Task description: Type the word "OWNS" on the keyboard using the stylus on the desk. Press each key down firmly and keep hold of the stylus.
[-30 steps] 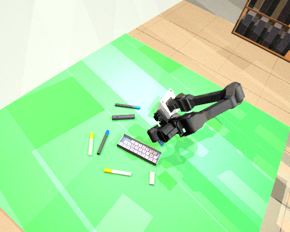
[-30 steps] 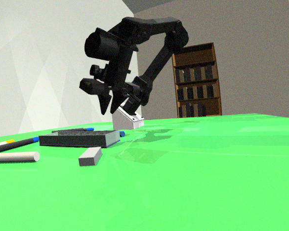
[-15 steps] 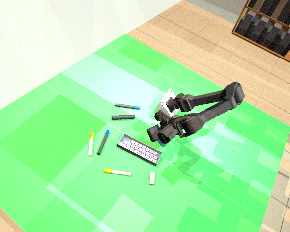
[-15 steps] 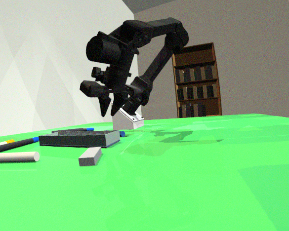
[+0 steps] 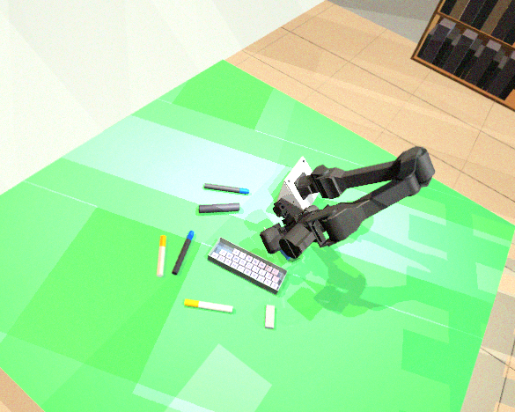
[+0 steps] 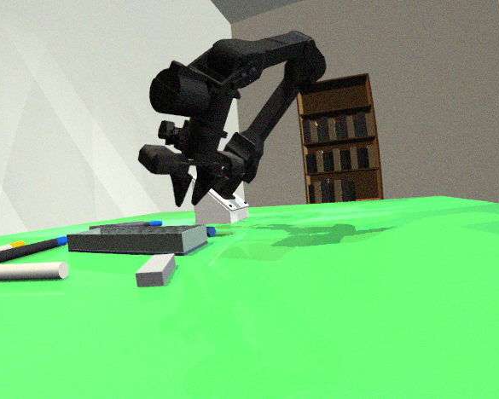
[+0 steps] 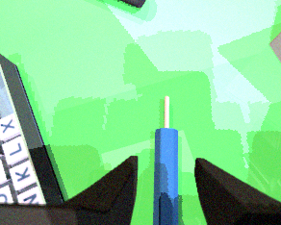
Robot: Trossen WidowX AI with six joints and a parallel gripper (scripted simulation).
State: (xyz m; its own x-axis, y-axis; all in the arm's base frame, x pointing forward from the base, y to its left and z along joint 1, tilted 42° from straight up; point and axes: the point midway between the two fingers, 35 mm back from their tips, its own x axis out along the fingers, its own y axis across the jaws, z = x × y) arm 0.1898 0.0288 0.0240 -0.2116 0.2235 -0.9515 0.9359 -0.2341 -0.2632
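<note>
My gripper tip is now 50 mm above the blue stylus, 10 mm to the left of it and 10 mm past it. From my gripper tip the other things lie so: grey block: 200 mm ahead, 110 mm to the left, 50 mm below; then grey stylus tip: 50 mm below, 40 mm to the right, 20 mm behind.
</note>
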